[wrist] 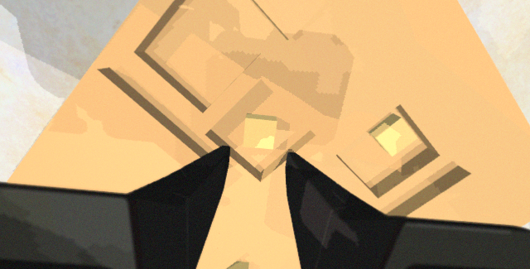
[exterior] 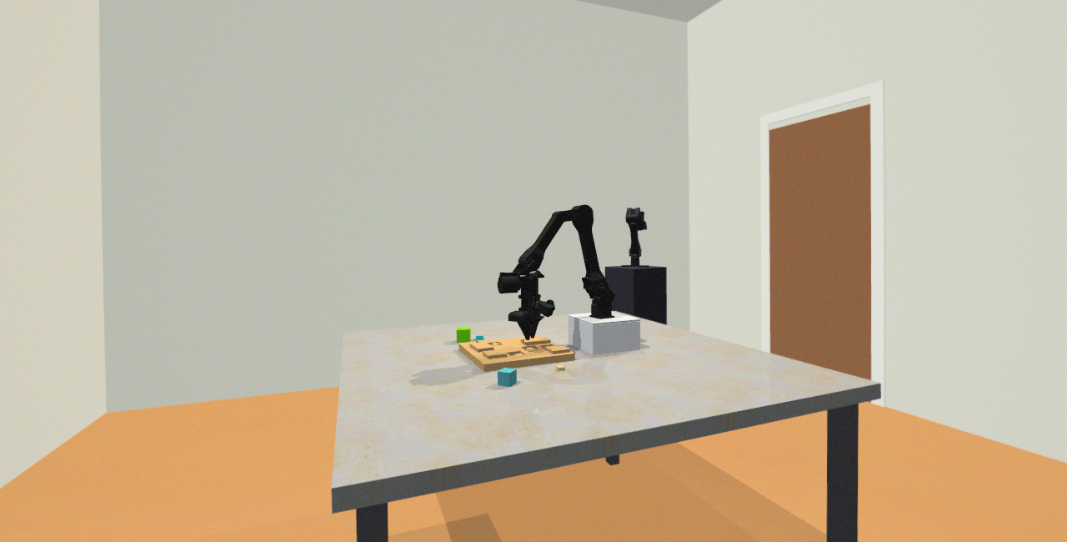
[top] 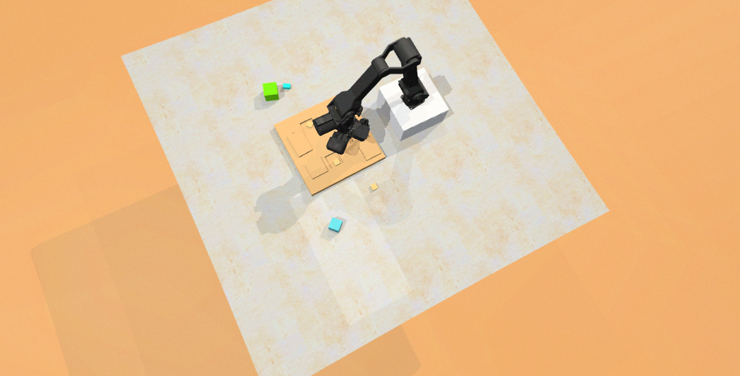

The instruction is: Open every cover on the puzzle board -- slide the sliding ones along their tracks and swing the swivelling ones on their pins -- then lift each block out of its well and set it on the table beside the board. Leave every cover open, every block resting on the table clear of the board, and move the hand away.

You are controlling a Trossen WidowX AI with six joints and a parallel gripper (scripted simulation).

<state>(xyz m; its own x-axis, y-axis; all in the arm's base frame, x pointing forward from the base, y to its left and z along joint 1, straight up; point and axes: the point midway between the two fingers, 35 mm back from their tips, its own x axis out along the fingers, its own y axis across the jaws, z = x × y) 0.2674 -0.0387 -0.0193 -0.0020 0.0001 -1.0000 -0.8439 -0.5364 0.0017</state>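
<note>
Now: the tan puzzle board 40 mm ahead of my gripper tip, 30 mm below it and 10 mm to the right of it. Also, from my gripper tip: small cyan block 300 mm to the right, 50 mm ahead, 40 mm below; green cube 300 mm to the right, 120 mm ahead, 30 mm below; cyan cube 240 mm to the left, 200 mm ahead, 30 mm below.
</note>
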